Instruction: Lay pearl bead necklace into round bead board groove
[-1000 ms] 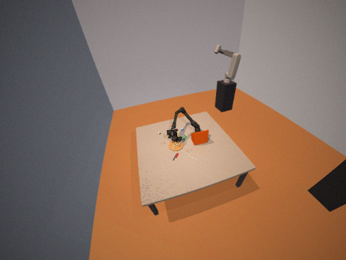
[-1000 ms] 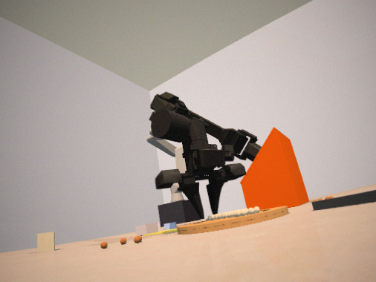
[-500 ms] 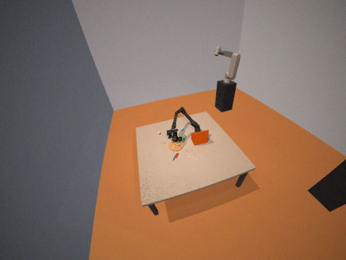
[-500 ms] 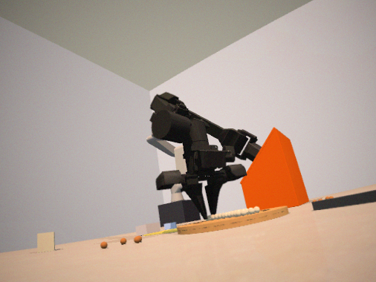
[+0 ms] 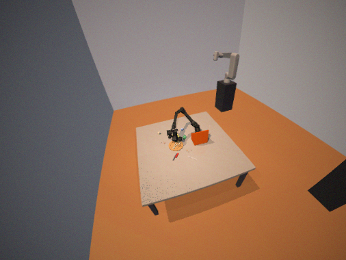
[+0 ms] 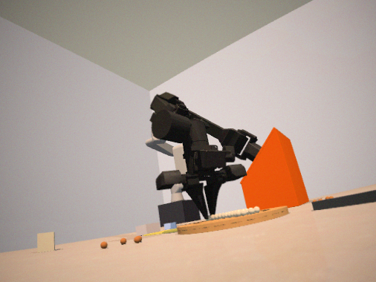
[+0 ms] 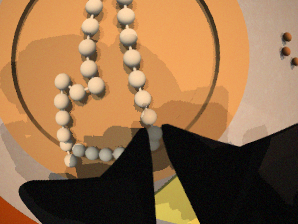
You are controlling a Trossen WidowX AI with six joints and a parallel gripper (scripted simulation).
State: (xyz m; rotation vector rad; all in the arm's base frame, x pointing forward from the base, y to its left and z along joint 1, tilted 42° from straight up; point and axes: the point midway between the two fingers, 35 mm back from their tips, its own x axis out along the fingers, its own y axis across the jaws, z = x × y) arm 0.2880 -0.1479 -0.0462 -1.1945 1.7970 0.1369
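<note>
My gripper tip is now 50 mm to the right of the round wooden bead board, 20 mm short of it and 10 mm above it. The rest, counted from my gripper tip: tan cube (280 mm to the right, 180 mm ahead); then yellow flat piece (120 mm to the right, 40 mm behind, 10 mm below); then red-handled tool (230 mm to the left, 80 mm ahead, 10 mm below).
</note>
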